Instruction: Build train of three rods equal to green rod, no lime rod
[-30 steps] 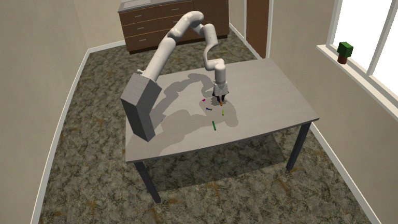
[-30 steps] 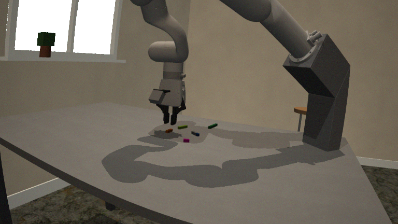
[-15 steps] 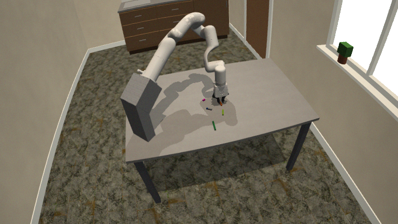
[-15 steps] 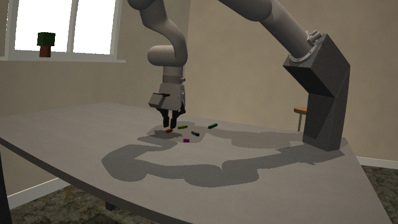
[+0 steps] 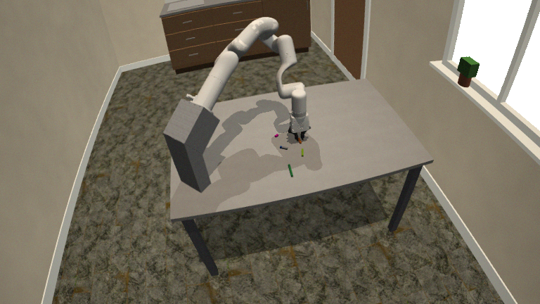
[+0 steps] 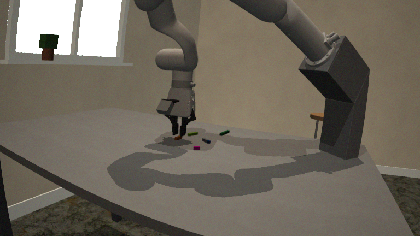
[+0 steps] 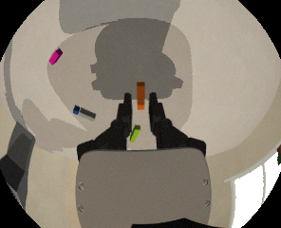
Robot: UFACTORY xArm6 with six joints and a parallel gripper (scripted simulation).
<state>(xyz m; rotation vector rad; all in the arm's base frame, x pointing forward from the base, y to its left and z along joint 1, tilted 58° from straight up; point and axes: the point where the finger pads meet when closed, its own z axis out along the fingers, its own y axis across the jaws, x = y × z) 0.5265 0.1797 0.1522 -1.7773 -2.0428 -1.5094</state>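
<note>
Now: hand 3 cm above the orange rod. Also, from my hand: lime rod: 3 cm ahead, 9 cm to the right, 3 cm below; then blue rod: 9 cm behind, 6 cm to the right, 3 cm below; then grey rod: 7 cm behind, 7 cm to the right, 3 cm below.
</note>
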